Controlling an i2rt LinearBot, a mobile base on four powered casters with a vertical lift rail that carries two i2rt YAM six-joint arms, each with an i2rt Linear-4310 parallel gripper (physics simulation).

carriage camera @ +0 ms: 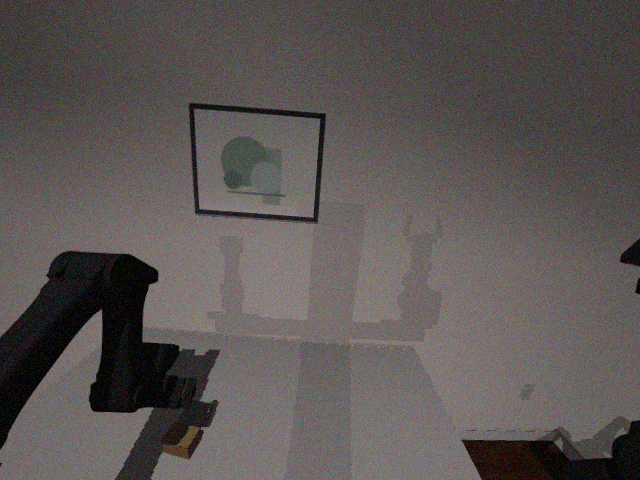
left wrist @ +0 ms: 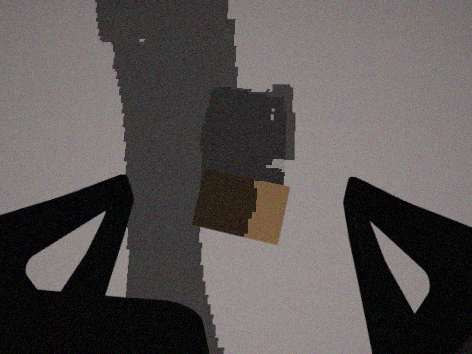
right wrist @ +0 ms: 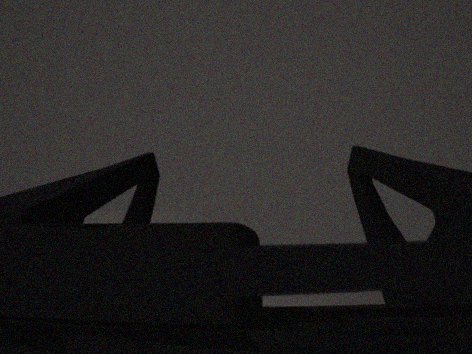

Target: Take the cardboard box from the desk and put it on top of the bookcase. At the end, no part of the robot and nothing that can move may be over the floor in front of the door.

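Places are measured from the left arm's base along level axes (x ahead, y left, z up), in centimetres.
Pixels of known places: left gripper, fingertip midpoint: point(carriage camera: 177, 390) point(left wrist: 235, 188); right gripper, fingertip midpoint: point(right wrist: 251, 160).
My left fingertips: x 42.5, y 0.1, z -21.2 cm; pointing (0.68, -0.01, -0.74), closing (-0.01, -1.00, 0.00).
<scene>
Behind a point stands the place of what it marks.
The cardboard box point(carriage camera: 179, 445) @(x 39.2, y -0.3, z -38.4 cm) point(left wrist: 267, 214) @(x 41.5, y -1.9, z -38.3 cm) lies on the pale desk point(carriage camera: 387, 413) @(x 53.0, y -68.3, z -43.3 cm) point(left wrist: 295, 305) @(x 31.0, y -5.3, z -43.3 cm), at the lower left in the carriage view. In the left wrist view it lies between and beyond the spread fingertips, partly in shadow and not gripped. My left gripper point(left wrist: 235, 188) @(x 42.5, y 0.1, z -21.2 cm) is open and empty above the box; the exact height is hard to tell. My right gripper point(right wrist: 251, 160) @(x 3.7, y -66.2, z 43.5 cm) is open and empty, facing a plain dark grey surface. The bookcase and the door do not show in these views.
My left arm point(carriage camera: 124, 330) @(x 26.6, y -1.8, z 11.2 cm) reaches in from the left over the desk. Parts of my right arm point(carriage camera: 628, 446) @(x 1.6, y -62.3, z 19.9 cm) show at the right edge. A framed picture point(carriage camera: 321, 167) @(x 92.9, y -39.0, z 43.3 cm) hangs on the wall behind the desk. Brown wooden floor point(carriage camera: 516, 457) @(x 77.5, y -171.0, z -115.3 cm) shows beyond the desk's right edge.
</scene>
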